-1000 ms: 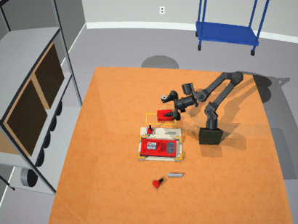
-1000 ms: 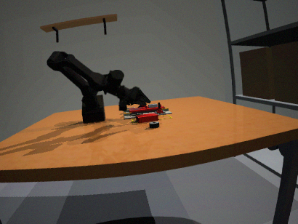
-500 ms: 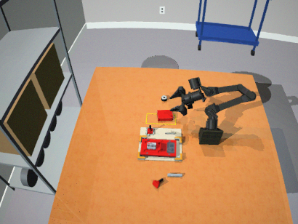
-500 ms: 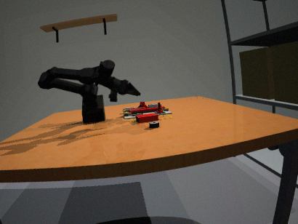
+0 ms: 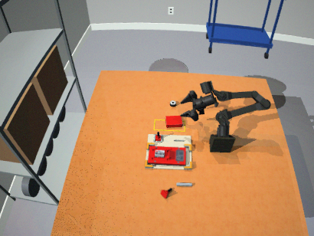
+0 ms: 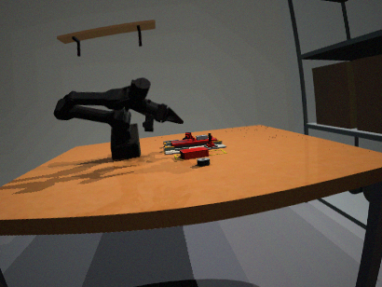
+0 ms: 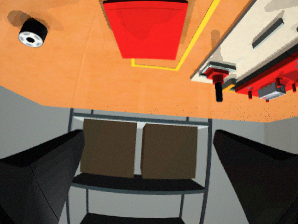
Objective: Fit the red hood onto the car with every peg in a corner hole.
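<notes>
The red hood is 11 cm below my gripper tip and 3 cm ahead of it. Round my gripper tip: jig: 22 cm to the left, 12 cm below, 3 cm ahead; grey engine block: 26 cm to the left, 10 cm below, 7 cm ahead; small round wheel: 16 cm to the right, 12 cm below, 6 cm ahead.
</notes>
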